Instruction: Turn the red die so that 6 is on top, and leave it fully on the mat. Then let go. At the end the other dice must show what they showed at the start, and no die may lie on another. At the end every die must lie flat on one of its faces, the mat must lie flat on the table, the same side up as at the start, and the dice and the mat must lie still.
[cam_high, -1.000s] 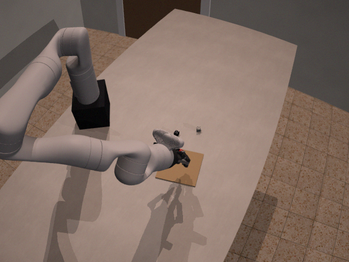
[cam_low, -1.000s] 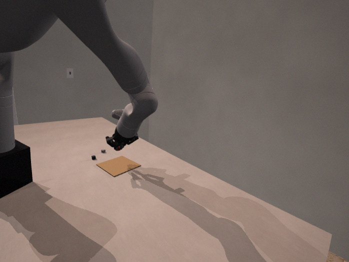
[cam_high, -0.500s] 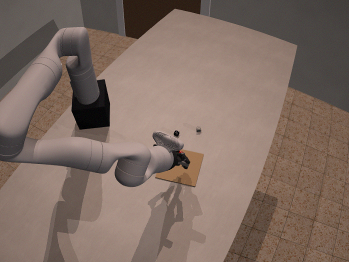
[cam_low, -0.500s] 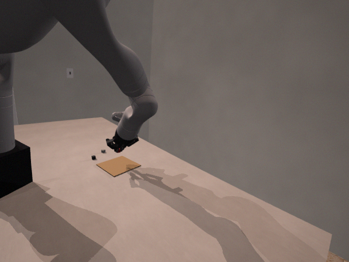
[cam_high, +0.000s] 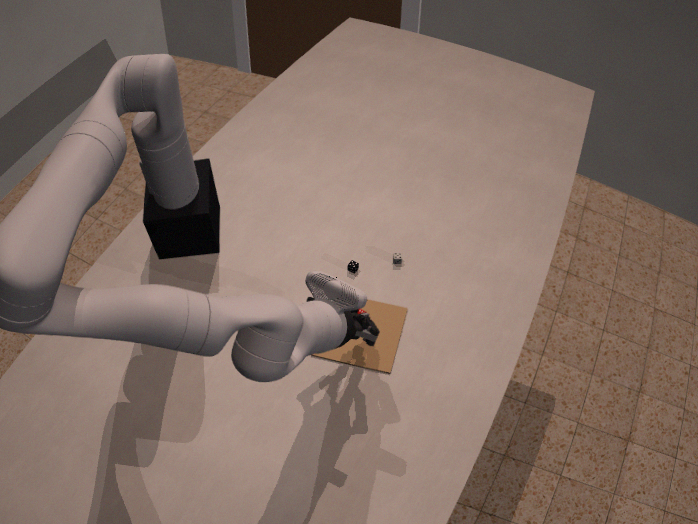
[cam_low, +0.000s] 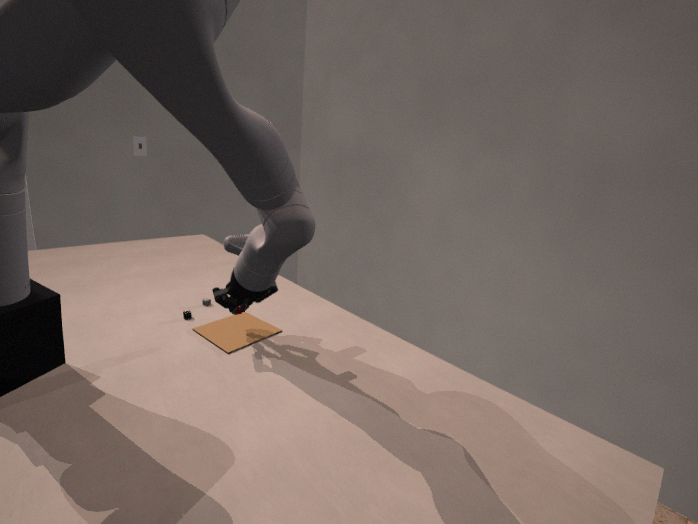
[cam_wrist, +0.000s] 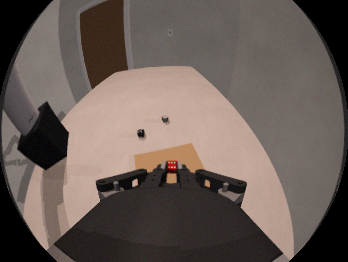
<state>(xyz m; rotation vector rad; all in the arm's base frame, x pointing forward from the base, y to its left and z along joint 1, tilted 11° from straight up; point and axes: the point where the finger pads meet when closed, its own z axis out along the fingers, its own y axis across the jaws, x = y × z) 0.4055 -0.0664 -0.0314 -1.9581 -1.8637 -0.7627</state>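
Right now my hand is 70 mm above the tan mat and 20 mm to the right of it. Round my hand: black die (140 mm to the left, 70 mm behind, 60 mm below); grey die (200 mm to the left, 60 mm below); red die (20 mm below, 10 mm to the left).
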